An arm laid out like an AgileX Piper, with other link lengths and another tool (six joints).
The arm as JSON. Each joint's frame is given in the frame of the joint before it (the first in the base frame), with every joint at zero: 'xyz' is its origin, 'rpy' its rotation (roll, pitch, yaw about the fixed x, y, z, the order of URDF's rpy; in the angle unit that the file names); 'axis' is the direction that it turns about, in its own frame. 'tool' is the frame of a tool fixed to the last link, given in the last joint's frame.
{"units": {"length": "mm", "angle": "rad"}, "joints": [
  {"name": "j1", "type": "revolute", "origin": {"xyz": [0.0, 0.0, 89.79], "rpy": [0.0, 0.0, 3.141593]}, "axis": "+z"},
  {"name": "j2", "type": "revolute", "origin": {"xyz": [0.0, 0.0, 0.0], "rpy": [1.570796, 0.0, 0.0]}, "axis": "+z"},
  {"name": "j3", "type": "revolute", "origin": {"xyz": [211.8, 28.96, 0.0], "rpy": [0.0, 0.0, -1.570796]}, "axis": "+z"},
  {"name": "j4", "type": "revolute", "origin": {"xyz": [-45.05, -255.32, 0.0], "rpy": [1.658, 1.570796, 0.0]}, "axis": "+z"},
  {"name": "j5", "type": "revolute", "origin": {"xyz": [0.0, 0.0, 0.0], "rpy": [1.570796, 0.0, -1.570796]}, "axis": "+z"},
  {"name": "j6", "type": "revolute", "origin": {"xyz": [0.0, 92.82, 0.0], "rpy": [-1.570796, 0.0, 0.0]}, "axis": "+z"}
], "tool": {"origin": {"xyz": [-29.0, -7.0, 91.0], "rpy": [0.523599, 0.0, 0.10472]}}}
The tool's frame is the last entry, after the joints.
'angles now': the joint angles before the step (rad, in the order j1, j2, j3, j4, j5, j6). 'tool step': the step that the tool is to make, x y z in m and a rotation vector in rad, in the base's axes. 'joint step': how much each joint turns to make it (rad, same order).
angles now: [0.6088, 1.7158, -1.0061, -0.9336, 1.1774, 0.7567]
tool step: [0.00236, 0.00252, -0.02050, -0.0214, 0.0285, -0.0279]
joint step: [0.0000, 0.1037, -0.0370, 0.0000, -0.0001, 0.0417]
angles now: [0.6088, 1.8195, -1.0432, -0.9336, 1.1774, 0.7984]
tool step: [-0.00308, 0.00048, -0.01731, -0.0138, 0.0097, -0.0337]
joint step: [0.0054, 0.0685, -0.0078, -0.0017, 0.0000, 0.0604]
